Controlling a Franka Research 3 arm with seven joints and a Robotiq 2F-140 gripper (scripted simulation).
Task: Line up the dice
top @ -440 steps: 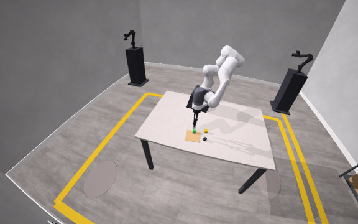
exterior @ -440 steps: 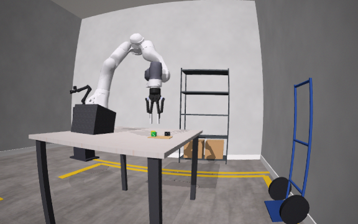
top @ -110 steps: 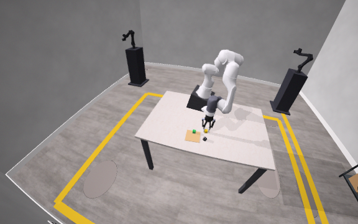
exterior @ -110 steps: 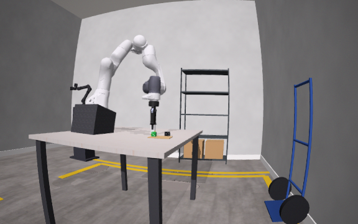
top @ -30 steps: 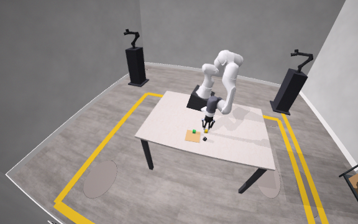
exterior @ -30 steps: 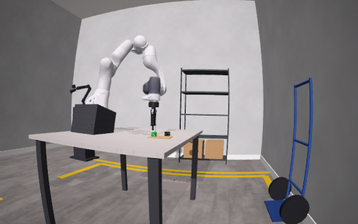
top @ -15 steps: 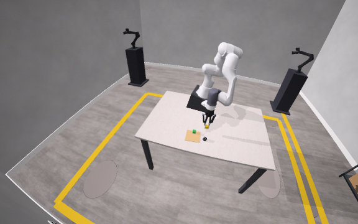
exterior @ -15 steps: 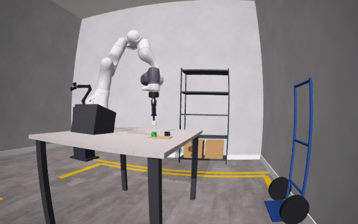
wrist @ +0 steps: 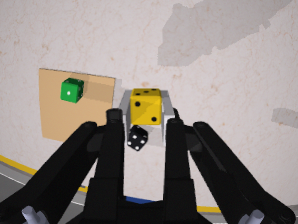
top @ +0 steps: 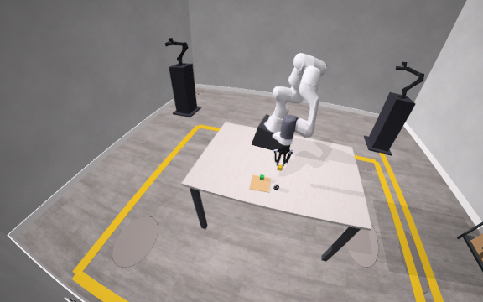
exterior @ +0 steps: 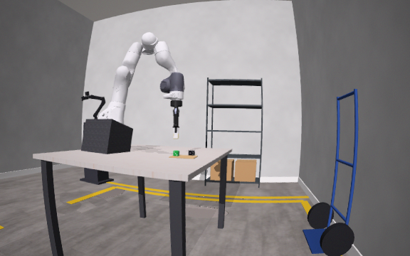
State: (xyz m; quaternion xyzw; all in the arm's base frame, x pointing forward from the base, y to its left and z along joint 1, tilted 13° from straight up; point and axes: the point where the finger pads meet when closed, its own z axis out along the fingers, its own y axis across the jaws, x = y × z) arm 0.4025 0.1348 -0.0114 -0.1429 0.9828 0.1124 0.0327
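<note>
Right now my hand is 13 cm above the tan mat, 11 cm to the left of it and 9 cm short of it. Round my hand: yellow die (2 cm below); then black die (12 cm below, 10 cm ahead, 1 cm to the left); then green die (12 cm below, 11 cm to the right, 5 cm ahead).
</note>
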